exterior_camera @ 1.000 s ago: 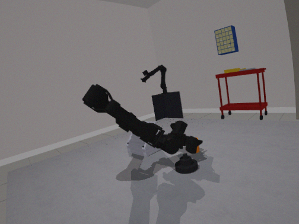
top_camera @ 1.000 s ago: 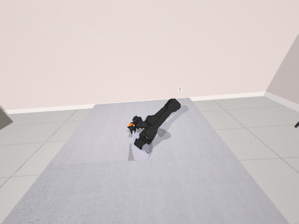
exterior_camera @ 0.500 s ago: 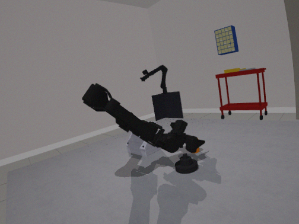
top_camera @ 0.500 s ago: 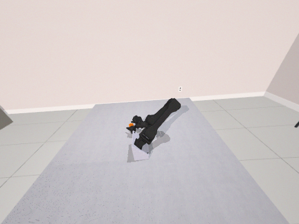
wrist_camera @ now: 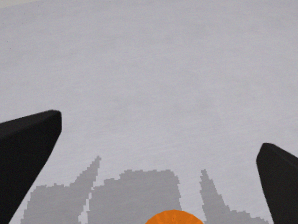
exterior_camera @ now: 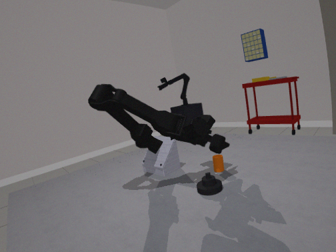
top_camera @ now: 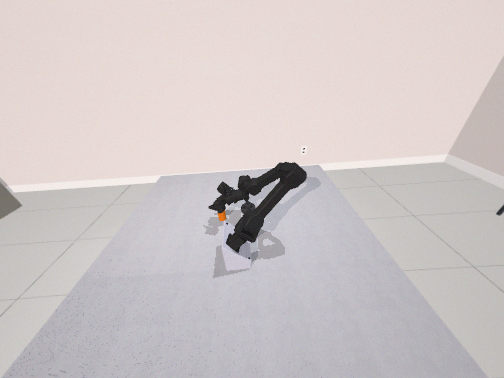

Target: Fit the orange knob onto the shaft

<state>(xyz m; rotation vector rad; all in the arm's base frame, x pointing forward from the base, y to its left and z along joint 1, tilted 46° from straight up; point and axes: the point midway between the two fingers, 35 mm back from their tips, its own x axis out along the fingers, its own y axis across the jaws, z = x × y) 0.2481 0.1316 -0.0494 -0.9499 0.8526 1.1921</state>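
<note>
My gripper tip is now 4 cm to the left of the orange knob and 8 cm above it. The rest, counted from my gripper tip: dark round pedestal (9 cm ahead, 17 cm to the right, 8 cm below).
</note>
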